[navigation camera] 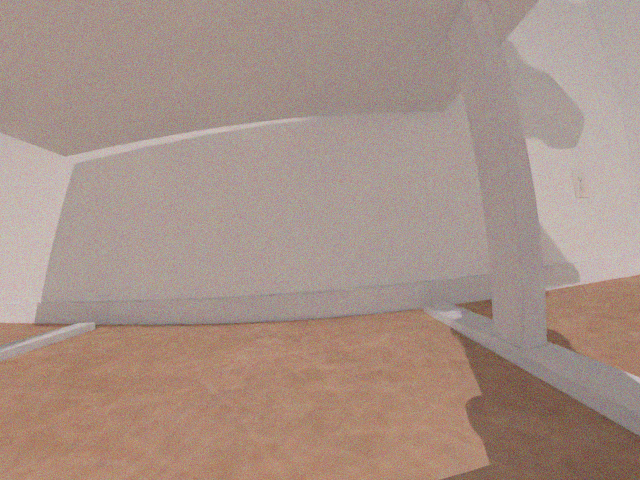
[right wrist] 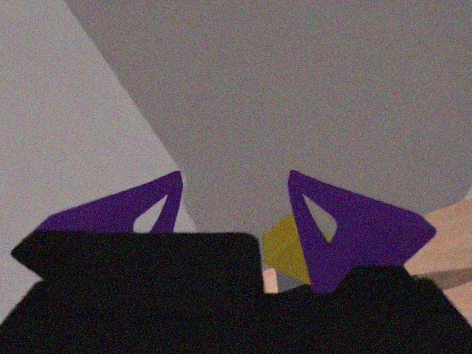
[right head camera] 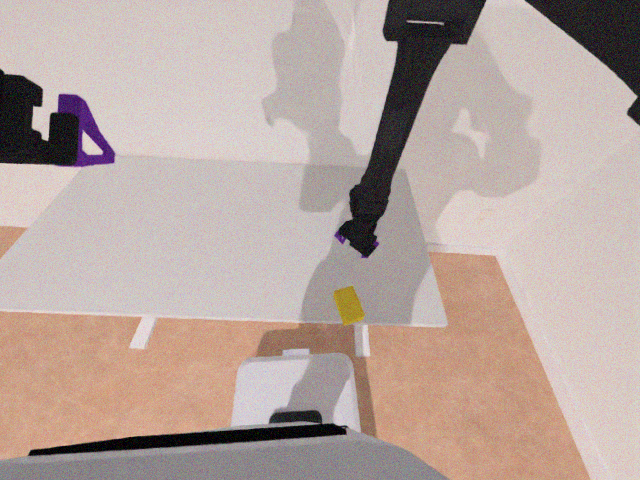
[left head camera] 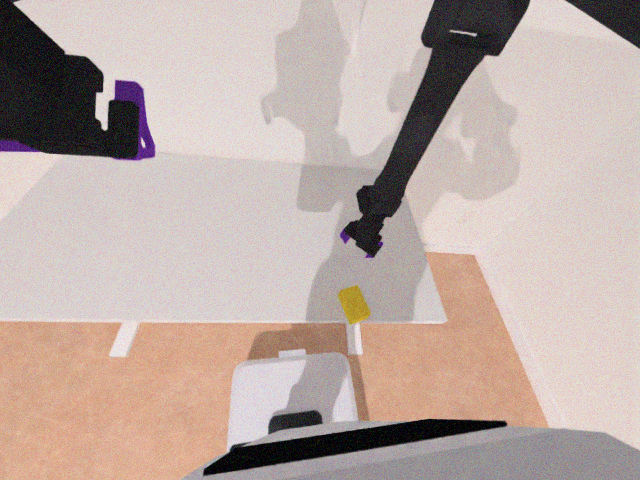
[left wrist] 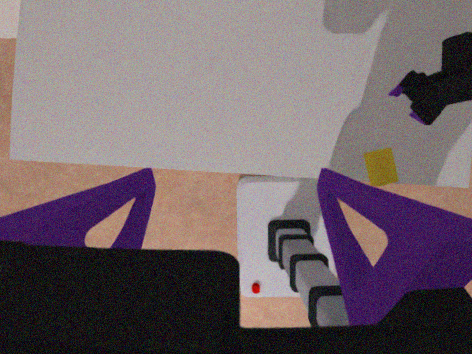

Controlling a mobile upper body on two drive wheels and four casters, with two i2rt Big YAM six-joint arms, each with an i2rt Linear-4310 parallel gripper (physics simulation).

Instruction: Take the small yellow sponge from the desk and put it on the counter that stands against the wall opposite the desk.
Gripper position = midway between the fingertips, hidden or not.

In view: my left gripper (left head camera: 105, 148), my right gripper (left head camera: 356, 249), a yellow sponge (left head camera: 354, 305) and a desk (right head camera: 146, 237).
The yellow sponge shows as well in the right wrist view (right wrist: 282, 250), in the right head camera view (right head camera: 349, 307) and in the left wrist view (left wrist: 380, 164). My left gripper is seen too in the right head camera view (right head camera: 71, 156) and in the left wrist view (left wrist: 236, 177). My right gripper is seen too in the right wrist view (right wrist: 235, 177), in the right head camera view (right head camera: 352, 249) and in the left wrist view (left wrist: 400, 103). The navigation camera view misses the yellow sponge: it is out of frame.
